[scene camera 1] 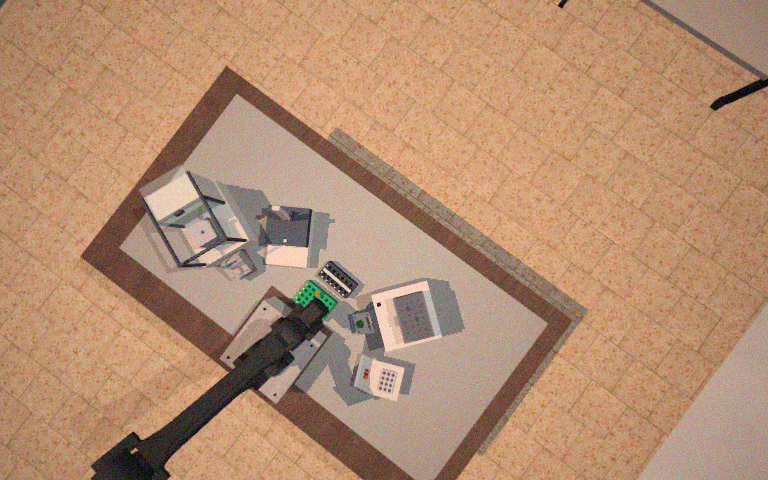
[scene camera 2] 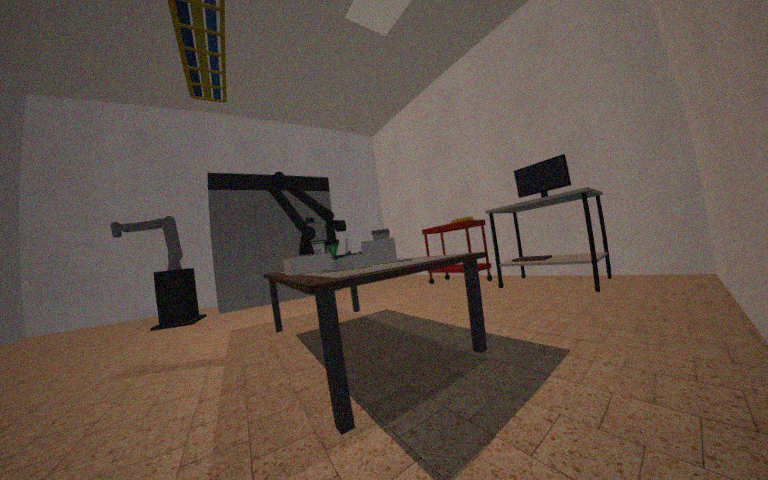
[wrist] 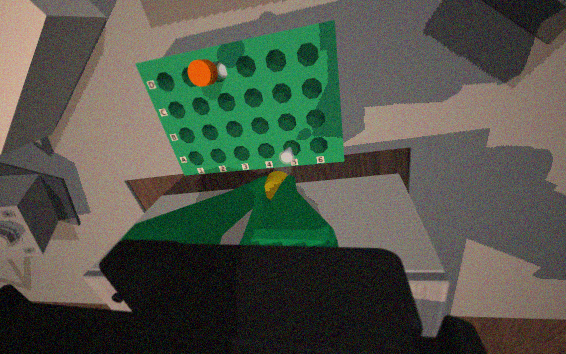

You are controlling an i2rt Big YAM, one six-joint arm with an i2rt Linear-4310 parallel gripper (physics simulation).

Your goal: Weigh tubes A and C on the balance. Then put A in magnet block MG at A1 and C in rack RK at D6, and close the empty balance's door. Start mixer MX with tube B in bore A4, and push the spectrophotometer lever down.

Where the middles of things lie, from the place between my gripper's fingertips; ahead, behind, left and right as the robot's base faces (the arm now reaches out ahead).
The mixer [scene camera 1: 405,312] lies 240 mm ahead of my hand, 200 mm to the right of it and 20 mm above it. From my hand the other things lie so: glass-box balance [scene camera 1: 199,221] (480 mm to the left, 60 mm behind, 40 mm above).
